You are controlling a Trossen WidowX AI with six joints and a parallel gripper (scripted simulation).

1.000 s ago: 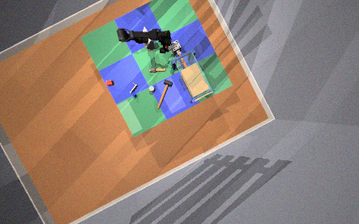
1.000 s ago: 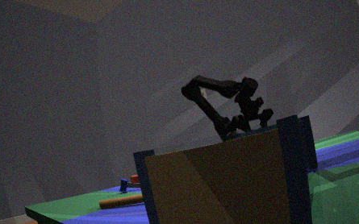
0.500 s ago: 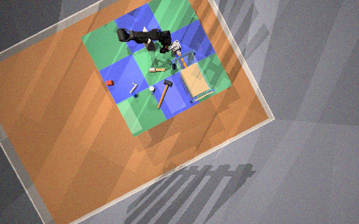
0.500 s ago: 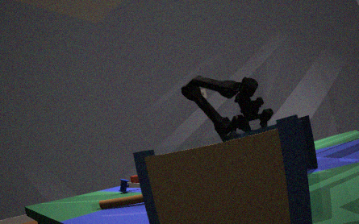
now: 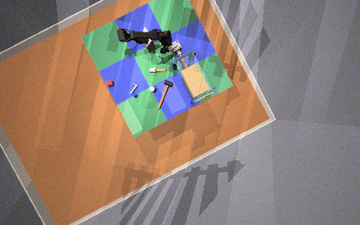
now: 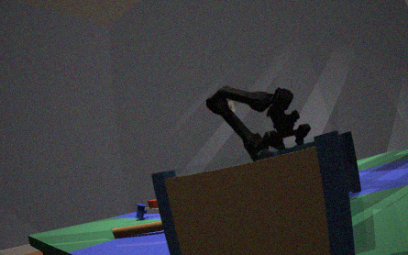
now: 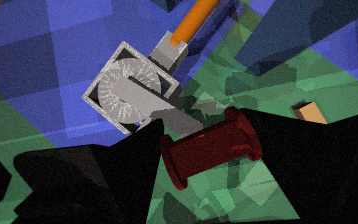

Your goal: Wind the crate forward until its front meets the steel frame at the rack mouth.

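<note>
My gripper tip is 1 cm to the left of the red grip and 1 cm past it. The rest, counted from my gripper tip: blue-framed guard cubby (38 cm ahead, 6 cm to the left, 6 cm below); winch (10 cm below, 8 cm to the left, 4 cm behind); blue piece (59 cm to the right, 17 cm ahead, 10 cm below).
</note>
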